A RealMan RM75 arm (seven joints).
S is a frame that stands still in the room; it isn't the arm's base.
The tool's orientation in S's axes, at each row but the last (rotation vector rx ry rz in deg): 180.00 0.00 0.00; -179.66 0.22 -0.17; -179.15 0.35 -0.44; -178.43 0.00 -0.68; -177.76 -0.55 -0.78; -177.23 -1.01 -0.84; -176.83 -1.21 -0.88; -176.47 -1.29 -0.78; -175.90 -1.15 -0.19; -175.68 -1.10 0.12; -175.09 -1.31 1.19
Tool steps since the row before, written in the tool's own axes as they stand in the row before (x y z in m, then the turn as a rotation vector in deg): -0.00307 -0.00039 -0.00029 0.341 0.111 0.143; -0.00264 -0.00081 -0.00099 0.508 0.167 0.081; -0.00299 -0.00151 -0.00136 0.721 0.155 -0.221; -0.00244 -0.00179 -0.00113 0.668 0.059 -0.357; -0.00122 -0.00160 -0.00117 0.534 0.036 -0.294; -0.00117 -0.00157 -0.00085 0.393 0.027 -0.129; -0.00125 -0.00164 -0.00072 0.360 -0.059 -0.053; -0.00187 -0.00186 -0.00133 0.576 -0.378 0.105; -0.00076 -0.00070 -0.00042 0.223 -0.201 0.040; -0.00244 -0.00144 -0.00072 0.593 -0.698 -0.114; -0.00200 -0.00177 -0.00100 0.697 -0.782 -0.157
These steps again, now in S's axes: -0.00307 0.00039 0.00029 0.341 -0.111 -0.143; -0.00264 0.00081 0.00099 0.508 -0.168 -0.081; -0.00299 0.00150 0.00137 0.719 -0.161 0.222; -0.00245 0.00176 0.00116 0.665 -0.069 0.360; -0.00124 0.00155 0.00122 0.532 -0.044 0.297; -0.00120 0.00151 0.00091 0.392 -0.029 0.131; -0.00128 0.00158 0.00080 0.359 0.061 0.060; -0.00191 0.00175 0.00142 0.571 0.392 -0.076; -0.00077 0.00066 0.00047 0.220 0.206 -0.025; -0.00246 0.00135 0.00083 0.584 0.695 0.166; -0.00201 0.00165 0.00117 0.688 0.776 0.214
